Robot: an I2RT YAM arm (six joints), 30 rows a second.
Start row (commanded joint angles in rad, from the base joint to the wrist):
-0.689 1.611 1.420 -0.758 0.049 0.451
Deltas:
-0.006 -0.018 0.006 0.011 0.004 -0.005
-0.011 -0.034 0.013 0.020 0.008 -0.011
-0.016 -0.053 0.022 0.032 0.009 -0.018
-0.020 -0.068 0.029 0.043 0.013 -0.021
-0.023 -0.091 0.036 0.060 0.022 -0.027
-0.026 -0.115 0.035 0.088 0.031 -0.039
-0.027 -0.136 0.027 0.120 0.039 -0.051
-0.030 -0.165 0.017 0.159 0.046 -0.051
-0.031 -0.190 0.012 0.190 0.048 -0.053
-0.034 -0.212 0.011 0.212 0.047 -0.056
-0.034 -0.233 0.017 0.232 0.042 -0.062
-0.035 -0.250 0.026 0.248 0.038 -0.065
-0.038 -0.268 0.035 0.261 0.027 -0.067
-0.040 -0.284 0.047 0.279 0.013 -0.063
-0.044 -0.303 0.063 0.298 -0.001 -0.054
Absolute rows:
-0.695 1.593 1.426 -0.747 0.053 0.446
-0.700 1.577 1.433 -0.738 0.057 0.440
-0.705 1.558 1.442 -0.726 0.058 0.433
-0.709 1.543 1.449 -0.715 0.062 0.430
-0.712 1.520 1.456 -0.698 0.071 0.424
-0.715 1.496 1.455 -0.670 0.080 0.412
-0.716 1.475 1.447 -0.638 0.088 0.400
-0.719 1.446 1.437 -0.599 0.095 0.400
-0.720 1.421 1.432 -0.568 0.097 0.398
-0.723 1.399 1.431 -0.546 0.096 0.395
-0.723 1.378 1.437 -0.526 0.091 0.389
-0.724 1.361 1.446 -0.510 0.087 0.386
-0.727 1.343 1.455 -0.497 0.076 0.384
-0.729 1.327 1.467 -0.479 0.062 0.388
-0.733 1.308 1.483 -0.460 0.048 0.397

